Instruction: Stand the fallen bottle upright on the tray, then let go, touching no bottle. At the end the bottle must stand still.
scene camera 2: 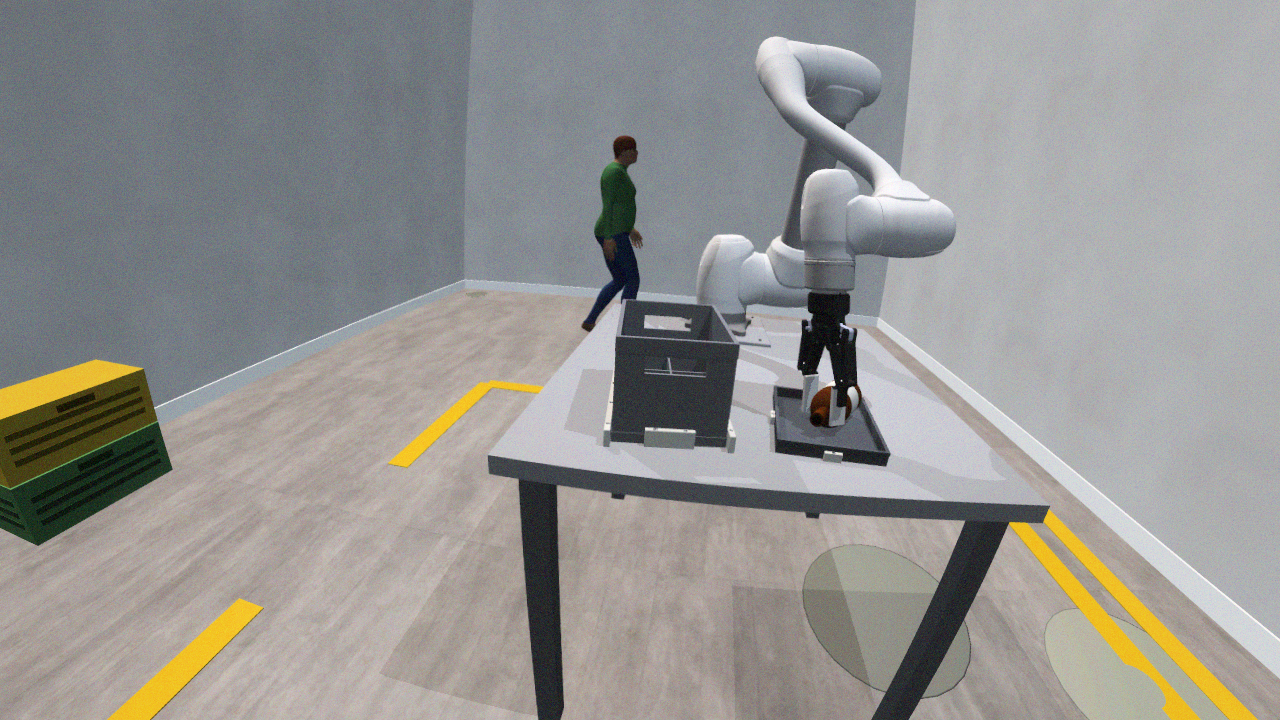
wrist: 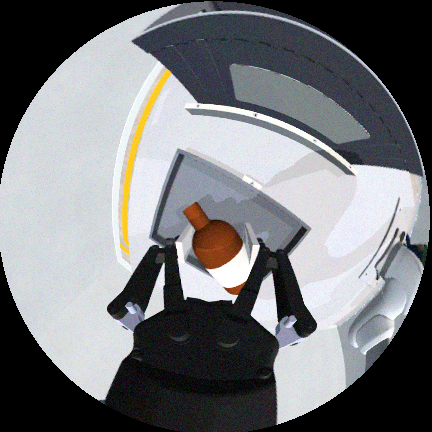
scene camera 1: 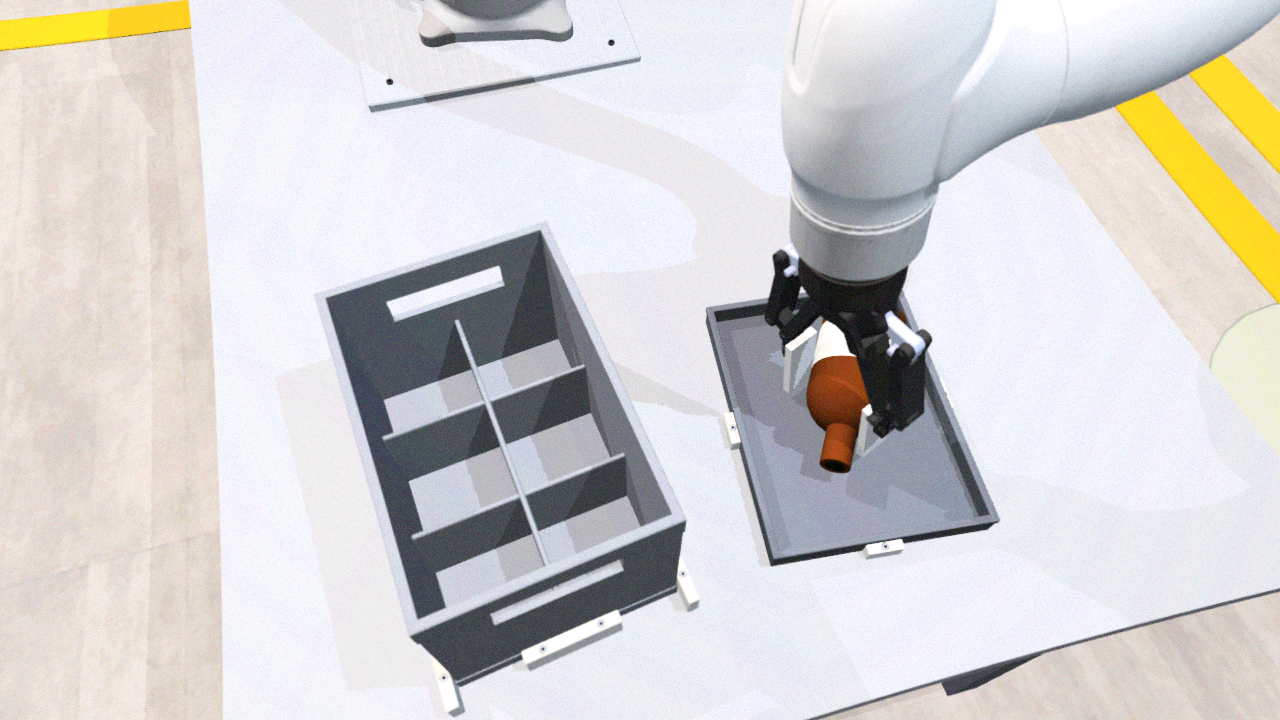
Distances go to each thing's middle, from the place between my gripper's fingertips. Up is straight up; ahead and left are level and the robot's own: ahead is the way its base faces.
Right now the brown bottle (scene camera 1: 836, 395) is 20 mm behind my hand, 20 mm to the left of it and 20 mm above it.
